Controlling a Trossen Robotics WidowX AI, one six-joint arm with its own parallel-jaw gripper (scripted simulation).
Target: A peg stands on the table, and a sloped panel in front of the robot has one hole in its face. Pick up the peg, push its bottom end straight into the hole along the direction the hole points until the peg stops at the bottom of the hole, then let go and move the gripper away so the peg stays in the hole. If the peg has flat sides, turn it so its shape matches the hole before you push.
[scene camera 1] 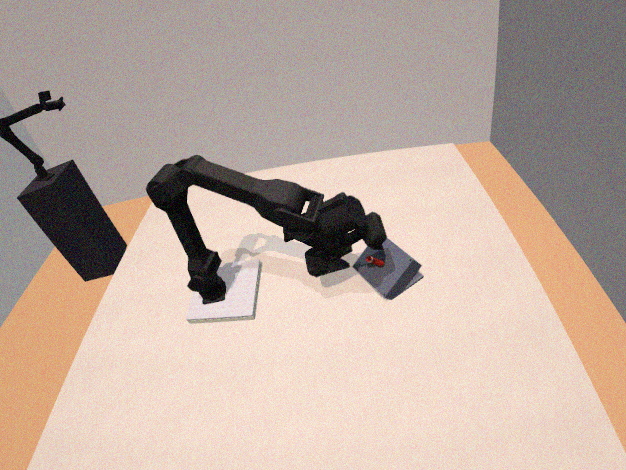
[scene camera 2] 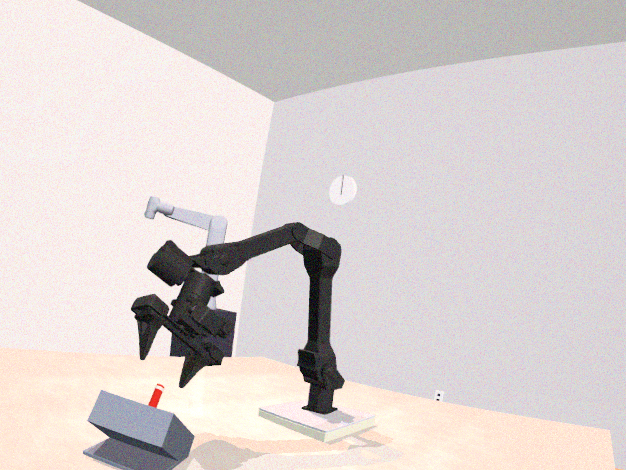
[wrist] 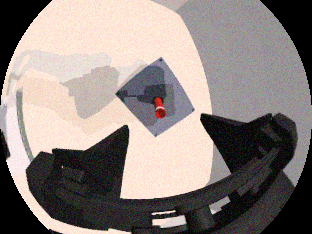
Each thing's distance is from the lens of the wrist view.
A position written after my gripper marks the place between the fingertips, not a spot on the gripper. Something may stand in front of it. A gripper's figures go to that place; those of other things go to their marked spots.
my gripper (wrist: 166, 122): 0.10 m
grey sloped panel (wrist: 157, 79): 0.17 m
